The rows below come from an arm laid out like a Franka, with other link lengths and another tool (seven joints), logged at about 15 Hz.
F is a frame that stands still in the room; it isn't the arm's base.
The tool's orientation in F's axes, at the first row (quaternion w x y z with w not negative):
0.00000, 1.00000, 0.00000, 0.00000
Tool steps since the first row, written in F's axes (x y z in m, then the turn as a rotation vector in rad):
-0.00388, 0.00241, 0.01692, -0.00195, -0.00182, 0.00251
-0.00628, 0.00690, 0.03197, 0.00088, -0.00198, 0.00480
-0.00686, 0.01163, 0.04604, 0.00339, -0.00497, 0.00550
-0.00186, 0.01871, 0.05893, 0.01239, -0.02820, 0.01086
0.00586, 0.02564, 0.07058, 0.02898, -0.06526, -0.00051
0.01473, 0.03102, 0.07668, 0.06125, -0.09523, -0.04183
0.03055, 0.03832, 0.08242, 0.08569, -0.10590, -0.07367
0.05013, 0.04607, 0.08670, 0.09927, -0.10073, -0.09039
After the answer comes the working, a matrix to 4 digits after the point.
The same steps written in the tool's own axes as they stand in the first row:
-0.00388, -0.00241, -0.01692, -0.00195, 0.00182, -0.00251
-0.00628, -0.00690, -0.03197, 0.00088, 0.00198, -0.00480
-0.00686, -0.01163, -0.04604, 0.00339, 0.00497, -0.00550
-0.00186, -0.01871, -0.05893, 0.01239, 0.02820, -0.01086
0.00586, -0.02564, -0.07058, 0.02898, 0.06526, 0.00051
0.01473, -0.03102, -0.07668, 0.06125, 0.09523, 0.04183
0.03055, -0.03832, -0.08242, 0.08569, 0.10590, 0.07367
0.05013, -0.04607, -0.08670, 0.09927, 0.10073, 0.09039

The tool's axes in the first row as the columns of a matrix, in F's axes (rounded; the answer above uses it unrounded):
1.0000, 0.0000, 0.0000
0.0000, -1.0000, 0.0000
0.0000, 0.0000, -1.0000

